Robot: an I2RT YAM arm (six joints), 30 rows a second.
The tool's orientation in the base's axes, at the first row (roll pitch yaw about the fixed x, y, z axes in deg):
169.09 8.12 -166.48
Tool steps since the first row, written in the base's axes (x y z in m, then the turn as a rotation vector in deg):
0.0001 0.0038 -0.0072 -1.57 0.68 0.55
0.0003 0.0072 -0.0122 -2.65 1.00 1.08
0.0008 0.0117 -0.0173 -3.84 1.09 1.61
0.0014 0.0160 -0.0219 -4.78 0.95 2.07
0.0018 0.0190 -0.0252 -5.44 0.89 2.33
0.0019 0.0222 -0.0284 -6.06 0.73 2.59
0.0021 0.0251 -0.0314 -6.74 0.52 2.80
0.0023 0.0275 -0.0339 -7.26 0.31 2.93
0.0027 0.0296 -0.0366 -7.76 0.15 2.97
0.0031 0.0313 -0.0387 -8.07 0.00 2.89
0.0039 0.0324 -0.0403 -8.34 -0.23 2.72
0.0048 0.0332 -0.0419 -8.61 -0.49 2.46
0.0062 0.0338 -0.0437 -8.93 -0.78 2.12
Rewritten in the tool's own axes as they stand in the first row. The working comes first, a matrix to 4 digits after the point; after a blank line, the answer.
The tool's axes in the first row as the columns of a matrix, in the base's axes (used below as rounded here):
-0.9625 -0.2556 0.0906
-0.2314 0.9485 0.2164
-0.1412 0.1874 -0.9721

0.0000 0.0022 0.0078 1.28 1.15 -0.53
-0.0002 0.0045 0.0134 2.17 1.83 -1.07
-0.0010 0.0077 0.0194 3.22 2.32 -1.68
-0.0020 0.0107 0.0249 4.09 2.51 -2.24
-0.0026 0.0128 0.0288 4.70 2.67 -2.57
-0.0030 0.0152 0.0326 5.30 2.73 -2.91
-0.0034 0.0174 0.0361 5.97 2.74 -3.22
-0.0038 0.0191 0.0391 6.50 2.70 -3.44
-0.0043 0.0205 0.0422 7.01 2.68 -3.56
-0.0048 0.0216 0.0447 7.36 2.60 -3.54
-0.0056 0.0222 0.0465 7.70 2.42 -3.45
-0.0064 0.0224 0.0484 8.05 2.20 -3.28
-0.0076 0.0223 0.0504 8.48 1.94 -3.04

